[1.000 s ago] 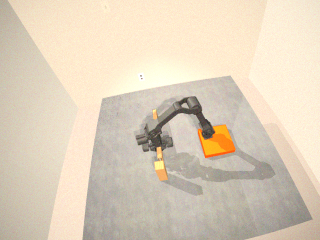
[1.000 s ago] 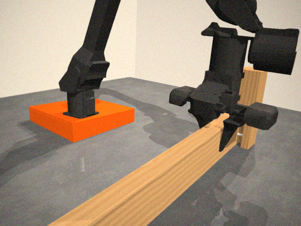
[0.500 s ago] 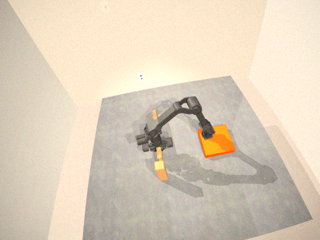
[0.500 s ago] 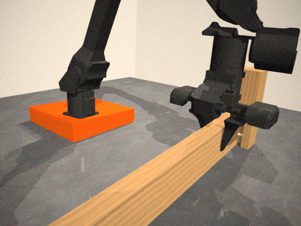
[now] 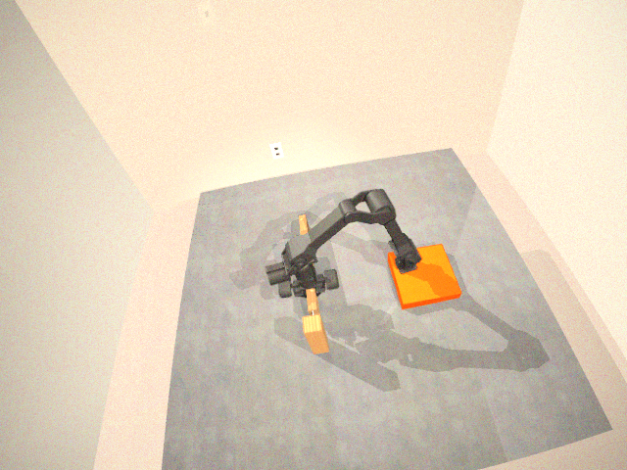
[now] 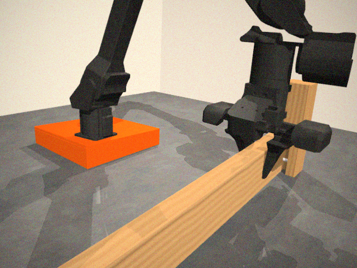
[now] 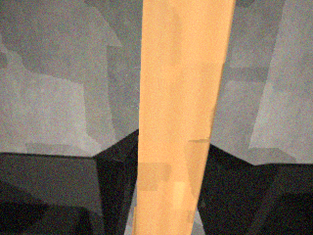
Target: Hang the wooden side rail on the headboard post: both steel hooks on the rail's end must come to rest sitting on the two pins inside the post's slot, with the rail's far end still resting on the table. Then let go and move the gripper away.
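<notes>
My gripper tip is now 20 mm short of the headboard post, 160 mm to the right of it and 40 mm below it.
</notes>
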